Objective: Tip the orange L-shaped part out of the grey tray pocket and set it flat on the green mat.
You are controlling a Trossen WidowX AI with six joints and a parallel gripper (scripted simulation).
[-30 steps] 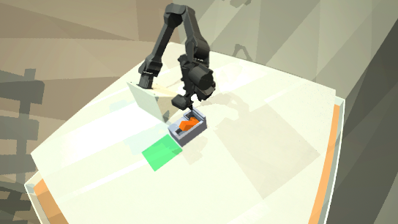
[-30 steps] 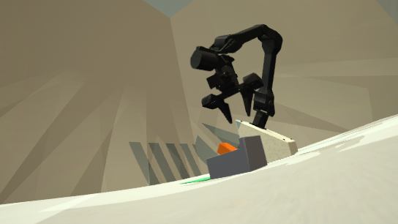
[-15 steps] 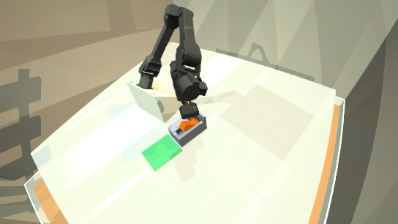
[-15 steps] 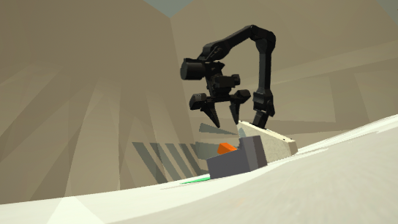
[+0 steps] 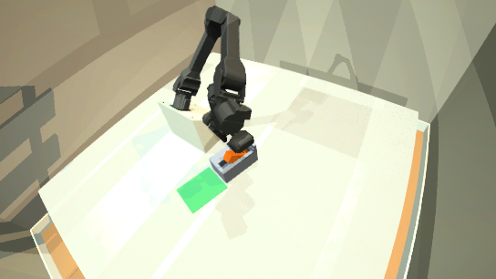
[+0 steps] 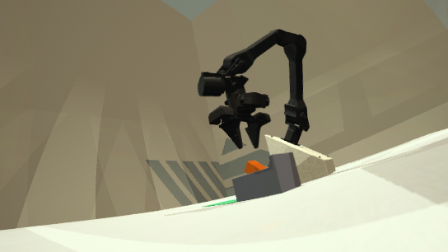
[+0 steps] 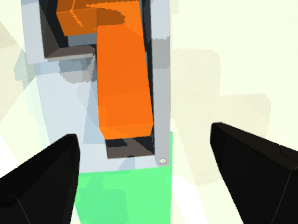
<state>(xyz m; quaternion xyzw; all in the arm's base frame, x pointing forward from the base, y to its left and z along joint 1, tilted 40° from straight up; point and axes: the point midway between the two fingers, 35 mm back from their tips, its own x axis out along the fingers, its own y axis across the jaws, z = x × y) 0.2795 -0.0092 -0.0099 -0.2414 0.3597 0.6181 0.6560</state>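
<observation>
The orange L-shaped part is 9 cm below my gripper tip, 4 cm to the left of it and 2 cm behind it. The rest, counted from my gripper tip: green mat 14 cm to the right, 14 cm below, 5 cm behind.
</observation>
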